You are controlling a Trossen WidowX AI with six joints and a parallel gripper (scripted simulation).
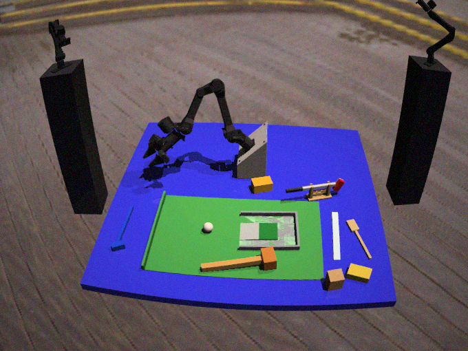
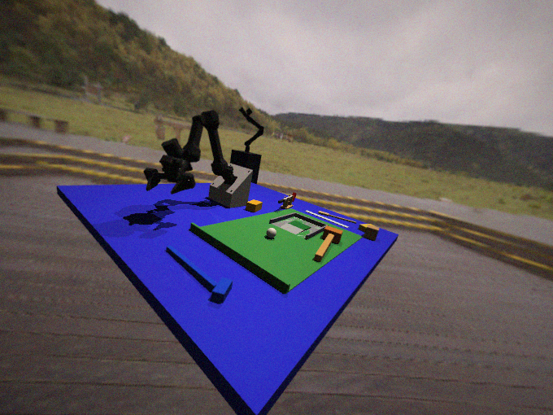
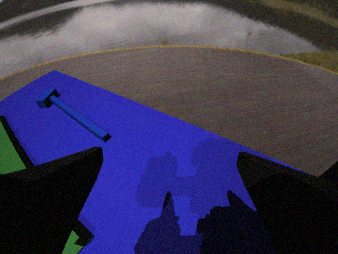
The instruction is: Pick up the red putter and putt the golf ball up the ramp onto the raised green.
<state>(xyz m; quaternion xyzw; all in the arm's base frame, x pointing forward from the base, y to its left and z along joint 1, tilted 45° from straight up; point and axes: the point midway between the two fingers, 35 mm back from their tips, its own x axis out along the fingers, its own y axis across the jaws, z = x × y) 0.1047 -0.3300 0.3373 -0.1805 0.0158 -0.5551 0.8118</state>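
My gripper tip is 32 cm short of the white golf ball, 30 cm to the right of it and 12 cm above it. From my gripper tip the other things lie so: blue putter (32 cm ahead, 8 cm to the right, 13 cm below); yellow block (4 cm ahead, 55 cm to the left, 12 cm below); red putter (12 cm ahead, 80 cm to the left, 8 cm below).
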